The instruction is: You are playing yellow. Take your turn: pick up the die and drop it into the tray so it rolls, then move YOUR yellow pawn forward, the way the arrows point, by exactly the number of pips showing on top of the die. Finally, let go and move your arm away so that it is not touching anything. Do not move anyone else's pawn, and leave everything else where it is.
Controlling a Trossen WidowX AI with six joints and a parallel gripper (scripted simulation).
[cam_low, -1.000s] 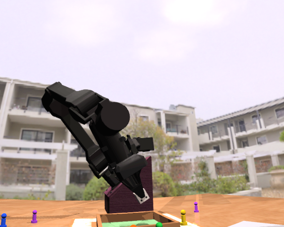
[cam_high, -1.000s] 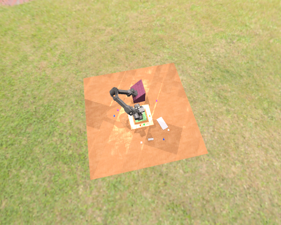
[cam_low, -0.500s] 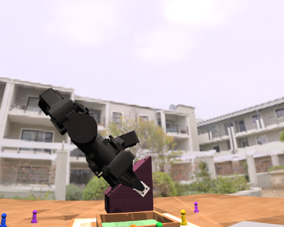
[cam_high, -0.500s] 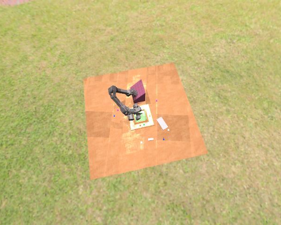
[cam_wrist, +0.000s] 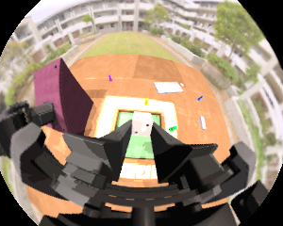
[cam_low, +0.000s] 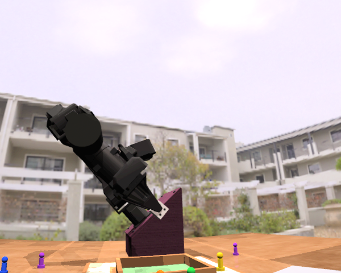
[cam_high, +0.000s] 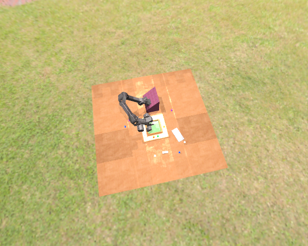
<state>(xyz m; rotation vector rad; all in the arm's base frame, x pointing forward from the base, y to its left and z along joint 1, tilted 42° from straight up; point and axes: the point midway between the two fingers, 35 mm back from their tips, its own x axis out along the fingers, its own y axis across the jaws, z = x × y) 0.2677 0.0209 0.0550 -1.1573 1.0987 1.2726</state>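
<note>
The white die is right at my gripper tip. From my gripper tip the other things lie so: green pawn: 110 mm ahead, 100 mm below, 20 mm to the left; green-floored tray: 120 mm below; yellow pawn: 110 mm to the left, 100 mm below, 20 mm ahead.
</note>
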